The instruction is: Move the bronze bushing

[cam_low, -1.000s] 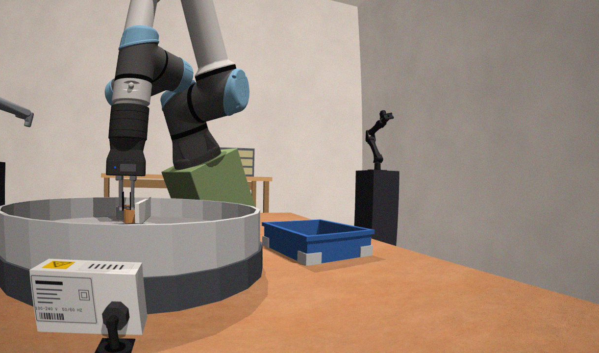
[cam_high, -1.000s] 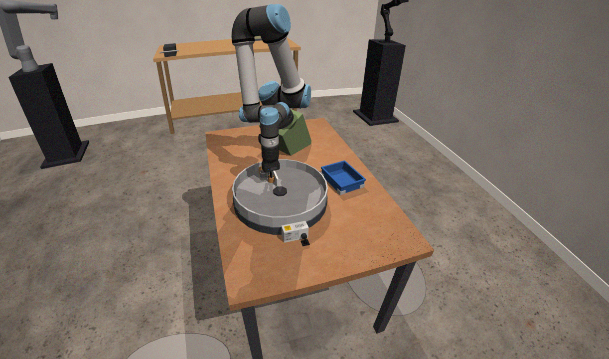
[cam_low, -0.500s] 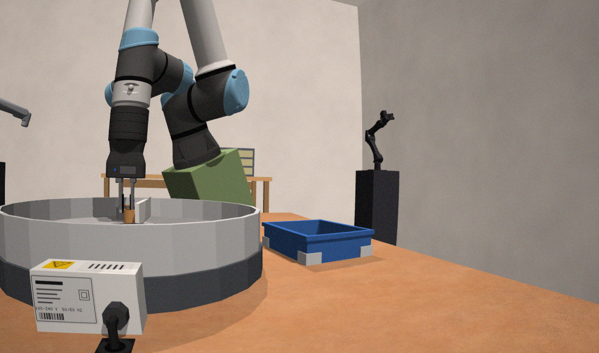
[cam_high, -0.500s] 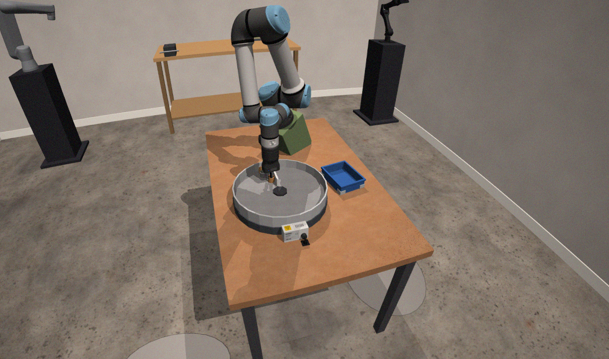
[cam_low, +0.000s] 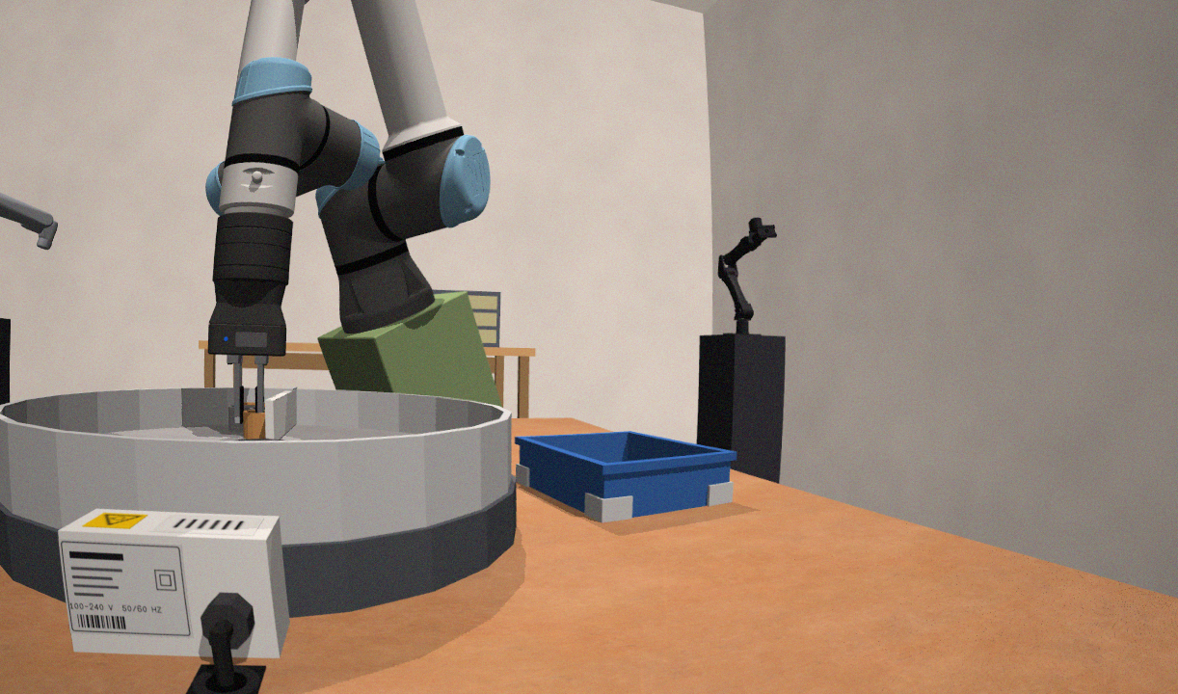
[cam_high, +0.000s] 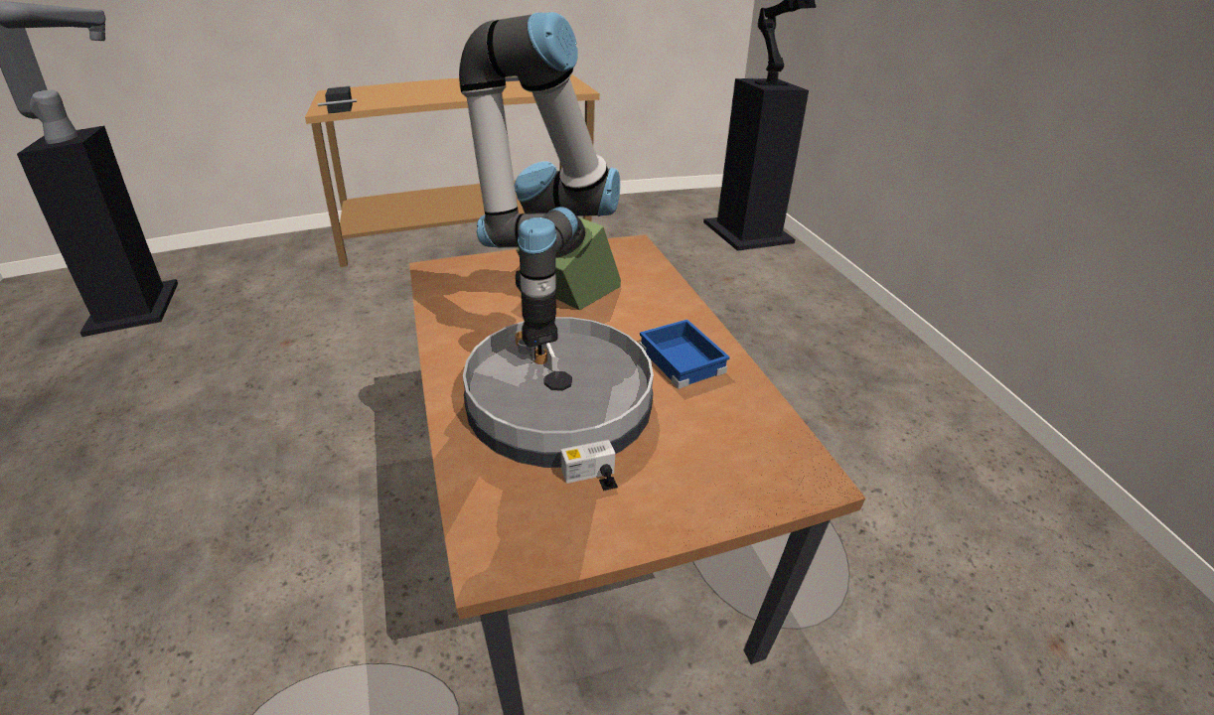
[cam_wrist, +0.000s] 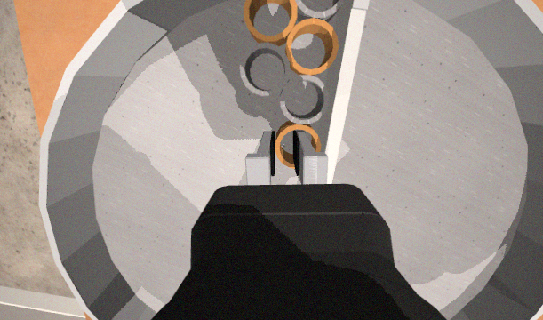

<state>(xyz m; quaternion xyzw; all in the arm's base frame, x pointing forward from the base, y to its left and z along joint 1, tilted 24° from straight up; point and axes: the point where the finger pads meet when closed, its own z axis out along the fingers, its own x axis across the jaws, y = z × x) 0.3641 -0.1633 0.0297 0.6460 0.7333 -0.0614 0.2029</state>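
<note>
Now: the grey turntable 9 cm ahead of my hand, 2 cm to the left of it and 3 cm below it. The rest, counted from my hand: blue crate: 4 cm ahead, 37 cm to the left, 6 cm below.
</note>
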